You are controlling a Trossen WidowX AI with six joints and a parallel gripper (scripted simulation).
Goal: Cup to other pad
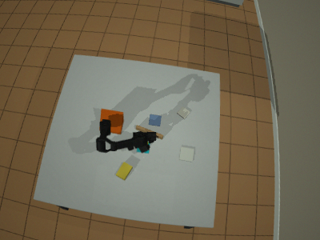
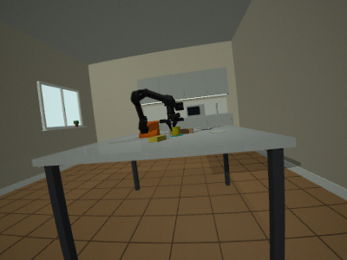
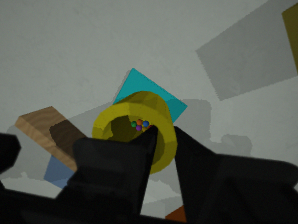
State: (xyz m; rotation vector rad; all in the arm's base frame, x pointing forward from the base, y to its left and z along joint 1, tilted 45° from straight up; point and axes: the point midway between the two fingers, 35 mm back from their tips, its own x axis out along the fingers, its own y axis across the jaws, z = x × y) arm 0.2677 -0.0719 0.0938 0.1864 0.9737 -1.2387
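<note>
Now: gripper tip 2 cm short of the yellow cup and 1 cm to the right of it. The rest, counted from my gripper tip: wooden bar (13 cm to the left, 5 cm ahead, 3 cm below); then blue pad (24 cm to the left, 8 cm ahead, 5 cm below); then teal pad (5 cm below, 3 cm ahead, 1 cm to the left).
</note>
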